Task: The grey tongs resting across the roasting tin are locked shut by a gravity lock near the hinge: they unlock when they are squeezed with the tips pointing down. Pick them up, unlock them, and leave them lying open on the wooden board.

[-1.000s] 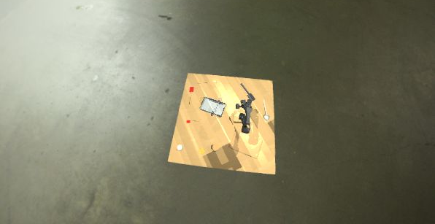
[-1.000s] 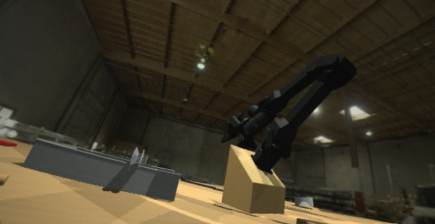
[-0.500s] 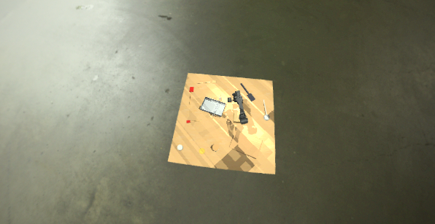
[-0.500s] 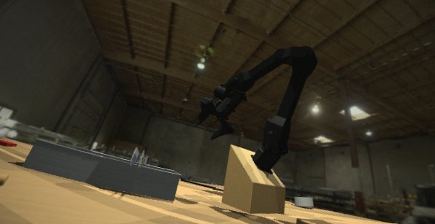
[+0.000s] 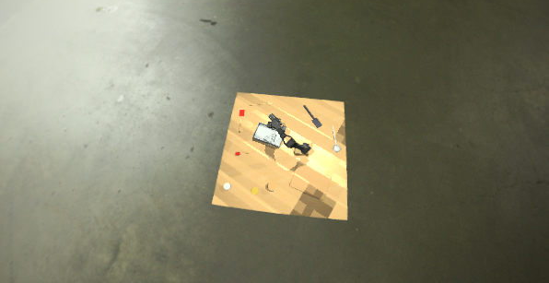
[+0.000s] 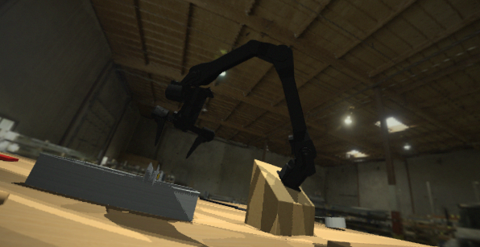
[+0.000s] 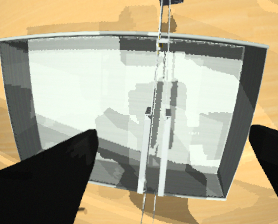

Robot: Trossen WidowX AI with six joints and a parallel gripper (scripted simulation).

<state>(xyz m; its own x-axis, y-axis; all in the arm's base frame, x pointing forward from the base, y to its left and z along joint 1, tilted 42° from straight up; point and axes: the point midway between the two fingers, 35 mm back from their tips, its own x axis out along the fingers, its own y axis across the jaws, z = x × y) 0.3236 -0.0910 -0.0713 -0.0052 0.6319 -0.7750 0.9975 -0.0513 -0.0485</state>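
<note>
The grey roasting tin is 110 mm below my gripper tip, 70 mm ahead of it and 20 mm to the left of it. Round my gripper tip: dark spatula (380 mm behind, 290 mm to the right, 130 mm below).
</note>
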